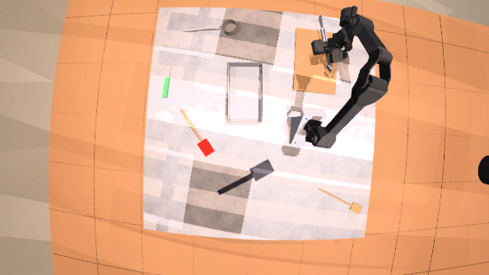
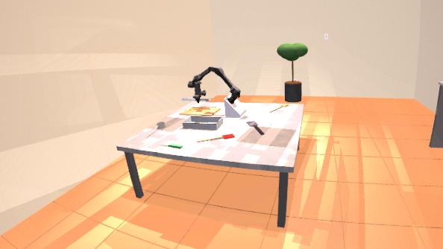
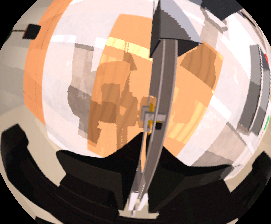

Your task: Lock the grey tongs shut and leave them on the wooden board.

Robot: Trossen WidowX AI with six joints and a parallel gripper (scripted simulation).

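Now: the wooden board 1 cm to the left of my gripper tip and 8 cm below it. From my gripper tip the other things lie so: grey roasting tin (35 cm ahead, 26 cm to the left, 6 cm below); red spatula (55 cm ahead, 53 cm to the left, 8 cm below); dark spatula (26 cm ahead, 69 cm to the left, 9 cm below).
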